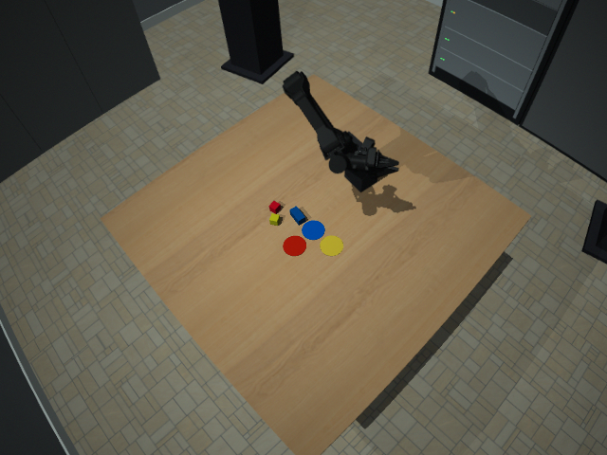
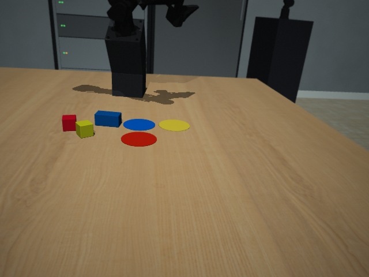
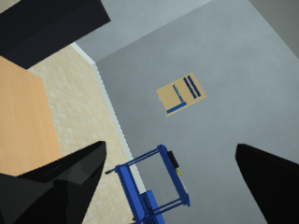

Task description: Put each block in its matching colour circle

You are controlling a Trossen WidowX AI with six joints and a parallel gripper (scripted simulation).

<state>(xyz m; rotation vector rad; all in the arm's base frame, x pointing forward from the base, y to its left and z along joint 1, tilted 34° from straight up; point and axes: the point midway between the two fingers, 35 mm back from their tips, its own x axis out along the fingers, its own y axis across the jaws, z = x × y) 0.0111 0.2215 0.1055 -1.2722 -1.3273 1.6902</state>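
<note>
Right now my hand is 140 mm short of the blue block, 280 mm to the left of it and 340 mm above it. From my hand the other things lie so: yellow circle (180 mm ahead, 100 mm to the right, 350 mm below); red circle (260 mm ahead, 220 mm to the right, 350 mm below); blue circle (160 mm ahead, 200 mm to the right, 350 mm below).
</note>
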